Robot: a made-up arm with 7 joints. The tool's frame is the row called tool.
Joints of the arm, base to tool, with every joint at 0 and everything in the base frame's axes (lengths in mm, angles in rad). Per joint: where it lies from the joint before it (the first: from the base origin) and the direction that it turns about. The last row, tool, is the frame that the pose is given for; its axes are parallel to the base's.
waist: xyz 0 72 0 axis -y
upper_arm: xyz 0 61 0 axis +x
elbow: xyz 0 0 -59 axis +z
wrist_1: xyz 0 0 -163 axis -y
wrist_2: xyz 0 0 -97 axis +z
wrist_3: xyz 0 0 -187 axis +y
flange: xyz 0 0 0 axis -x
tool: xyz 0 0 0
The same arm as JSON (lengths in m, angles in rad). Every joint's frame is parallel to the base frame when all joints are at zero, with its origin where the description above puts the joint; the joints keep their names.
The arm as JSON. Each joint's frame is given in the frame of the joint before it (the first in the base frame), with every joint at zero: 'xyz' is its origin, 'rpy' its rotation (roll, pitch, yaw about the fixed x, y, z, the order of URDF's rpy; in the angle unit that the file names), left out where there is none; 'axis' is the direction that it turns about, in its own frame. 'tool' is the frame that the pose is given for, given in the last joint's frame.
{"units": {"length": "m", "angle": "rad"}, "joints": [
  {"name": "waist", "type": "revolute", "origin": {"xyz": [0.0, 0.072, 0.0]}, "axis": [0.0, -1.0, 0.0]},
  {"name": "upper_arm", "type": "revolute", "origin": {"xyz": [0.0, 0.061, 0.0]}, "axis": [1.0, 0.0, 0.0]},
  {"name": "elbow", "type": "revolute", "origin": {"xyz": [0.0, 0.0, -0.059]}, "axis": [0.0, 0.0, 1.0]},
  {"name": "wrist_1", "type": "revolute", "origin": {"xyz": [0.0, 0.0, -0.163]}, "axis": [0.0, -1.0, 0.0]},
  {"name": "wrist_2", "type": "revolute", "origin": {"xyz": [0.0, 0.0, -0.097]}, "axis": [0.0, 0.0, 1.0]},
  {"name": "wrist_3", "type": "revolute", "origin": {"xyz": [0.0, 0.0, -0.187]}, "axis": [0.0, 1.0, 0.0]},
  {"name": "flange", "type": "revolute", "origin": {"xyz": [0.0, 0.0, 0.0]}, "axis": [-1.0, 0.0, 0.0]}
], "tool": {"origin": {"xyz": [0.0, 0.0, 0.0]}}}

